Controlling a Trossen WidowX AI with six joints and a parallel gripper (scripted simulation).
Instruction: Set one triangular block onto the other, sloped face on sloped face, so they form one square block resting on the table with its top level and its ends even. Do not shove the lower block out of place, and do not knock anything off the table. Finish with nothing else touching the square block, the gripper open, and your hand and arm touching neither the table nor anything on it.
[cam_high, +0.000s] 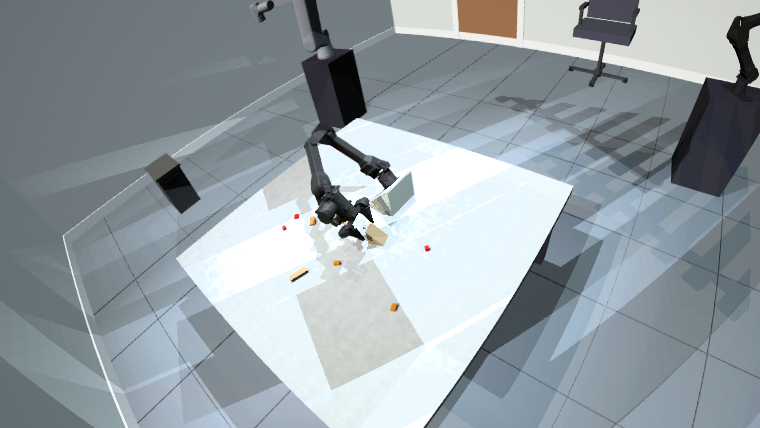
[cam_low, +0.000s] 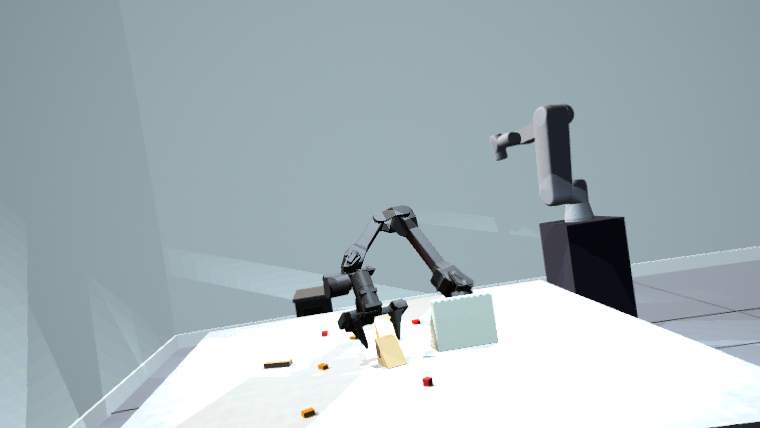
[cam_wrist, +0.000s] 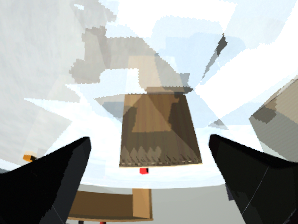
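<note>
My gripper tip is 1 cm past the tan triangular block, 1 cm to the right of it and 3 cm above it. From my gripper tip the other things lie so: tan bar 28 cm ahead, 14 cm to the right, 4 cm below.
</note>
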